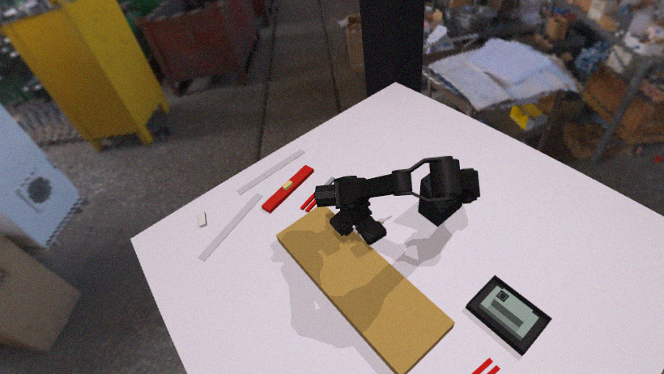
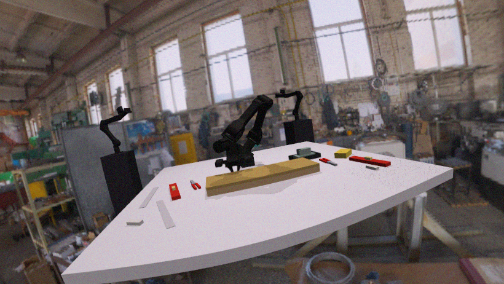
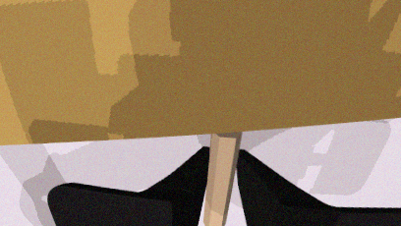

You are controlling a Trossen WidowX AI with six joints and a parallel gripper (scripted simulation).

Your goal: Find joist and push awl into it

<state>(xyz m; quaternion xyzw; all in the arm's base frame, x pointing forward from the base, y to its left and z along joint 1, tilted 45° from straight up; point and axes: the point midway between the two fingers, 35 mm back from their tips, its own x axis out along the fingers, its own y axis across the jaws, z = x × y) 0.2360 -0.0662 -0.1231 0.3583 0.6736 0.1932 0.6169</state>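
The awl is 5 cm behind my gripper tip and 1 cm to the left of it. Round my gripper tip: yellow block (62 cm to the left, 11 cm ahead, 1 cm above); stud finder (43 cm to the left, 5 cm behind, 4 cm above); black tray (44 cm to the left, 5 cm behind, 1 cm above).
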